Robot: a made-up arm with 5 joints. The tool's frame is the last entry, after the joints.
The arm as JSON. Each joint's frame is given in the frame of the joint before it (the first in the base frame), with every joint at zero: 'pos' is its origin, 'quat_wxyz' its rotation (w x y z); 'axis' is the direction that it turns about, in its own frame. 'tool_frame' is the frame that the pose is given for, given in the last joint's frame.
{
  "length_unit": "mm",
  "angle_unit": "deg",
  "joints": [
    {
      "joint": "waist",
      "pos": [
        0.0,
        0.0,
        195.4
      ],
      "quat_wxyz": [
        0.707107,
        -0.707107,
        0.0,
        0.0
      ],
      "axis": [
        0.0,
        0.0,
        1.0
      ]
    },
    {
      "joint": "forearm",
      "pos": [
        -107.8,
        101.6,
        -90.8
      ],
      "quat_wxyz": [
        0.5,
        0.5,
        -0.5,
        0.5
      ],
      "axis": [
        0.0,
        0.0,
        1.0
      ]
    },
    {
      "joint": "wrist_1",
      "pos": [
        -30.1,
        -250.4,
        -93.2
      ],
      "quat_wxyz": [
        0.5,
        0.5,
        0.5,
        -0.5
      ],
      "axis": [
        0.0,
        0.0,
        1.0
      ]
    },
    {
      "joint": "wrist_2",
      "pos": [
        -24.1,
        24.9,
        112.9
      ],
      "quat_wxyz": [
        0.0,
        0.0,
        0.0,
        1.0
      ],
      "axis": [
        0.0,
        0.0,
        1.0
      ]
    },
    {
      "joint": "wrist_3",
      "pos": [
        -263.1,
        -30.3,
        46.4
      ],
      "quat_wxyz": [
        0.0,
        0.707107,
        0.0,
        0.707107
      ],
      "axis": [
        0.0,
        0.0,
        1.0
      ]
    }
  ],
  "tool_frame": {
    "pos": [
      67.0,
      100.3,
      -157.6
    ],
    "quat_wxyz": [
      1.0,
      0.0,
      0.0,
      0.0
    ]
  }
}
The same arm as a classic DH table. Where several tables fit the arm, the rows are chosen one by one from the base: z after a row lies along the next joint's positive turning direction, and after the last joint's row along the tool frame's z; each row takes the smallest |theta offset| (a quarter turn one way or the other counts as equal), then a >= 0, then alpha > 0; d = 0 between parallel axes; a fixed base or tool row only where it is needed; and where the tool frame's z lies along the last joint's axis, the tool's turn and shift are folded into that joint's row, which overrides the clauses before.
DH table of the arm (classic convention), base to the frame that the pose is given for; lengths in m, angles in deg. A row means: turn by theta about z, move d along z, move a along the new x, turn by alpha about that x. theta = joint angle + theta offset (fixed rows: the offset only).
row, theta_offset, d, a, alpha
base (fixed), 0.00, 0.1954, 0.0000, -90.00
waist, 0.00, -0.0908, -0.1078, 90.00
forearm, -90.00, -0.1948, 0.0301, -90.00
wrist_1, 44.06, 0.0000, -0.0347, 0.00
wrist_2, -44.06, 0.4097, -0.0303, 90.00
wrist_3, -33.74, 0.0000, -0.1206, 0.00
tool (fixed), 123.74, -0.4207, 0.0000, 0.00

